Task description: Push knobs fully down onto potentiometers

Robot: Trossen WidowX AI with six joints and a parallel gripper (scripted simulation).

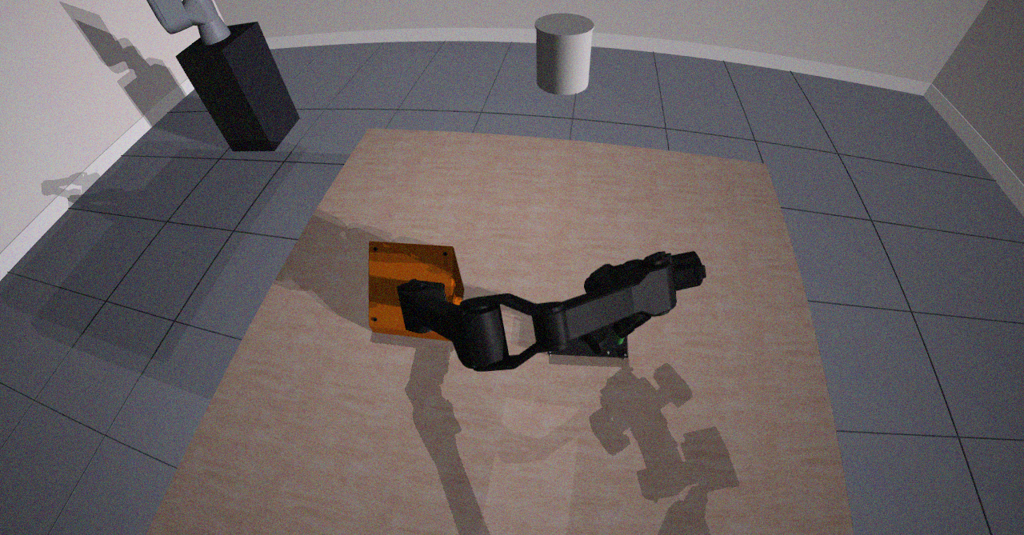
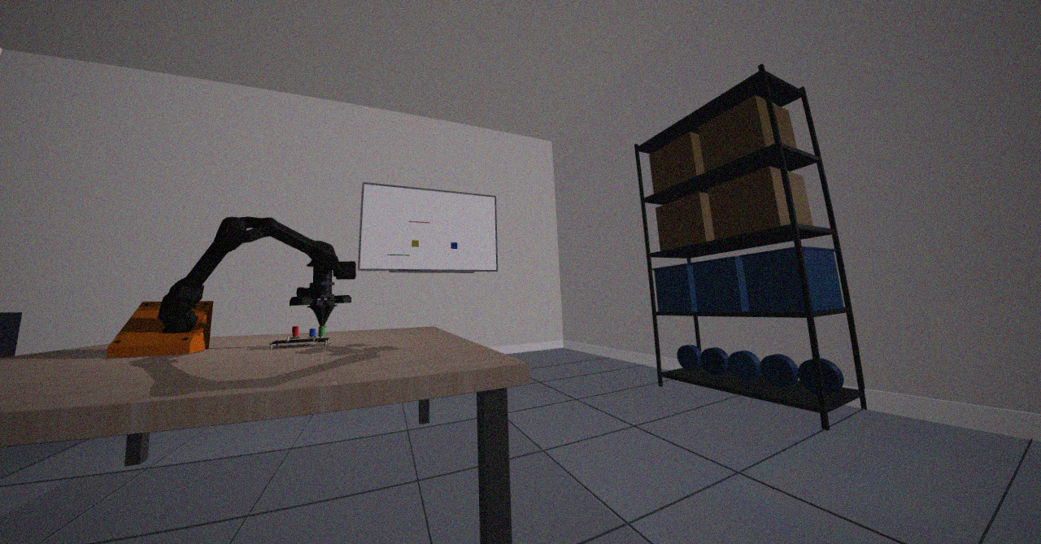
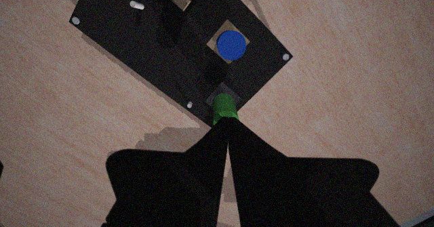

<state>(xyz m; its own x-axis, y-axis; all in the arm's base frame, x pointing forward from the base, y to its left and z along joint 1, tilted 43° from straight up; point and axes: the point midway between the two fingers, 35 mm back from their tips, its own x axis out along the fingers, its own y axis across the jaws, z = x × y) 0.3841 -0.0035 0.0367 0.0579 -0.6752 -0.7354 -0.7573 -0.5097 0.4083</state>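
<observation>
Right now the green knob is 2 cm below my gripper tip. Also, from my gripper tip: red knob: 8 cm behind, 4 cm to the left, 2 cm below.
</observation>
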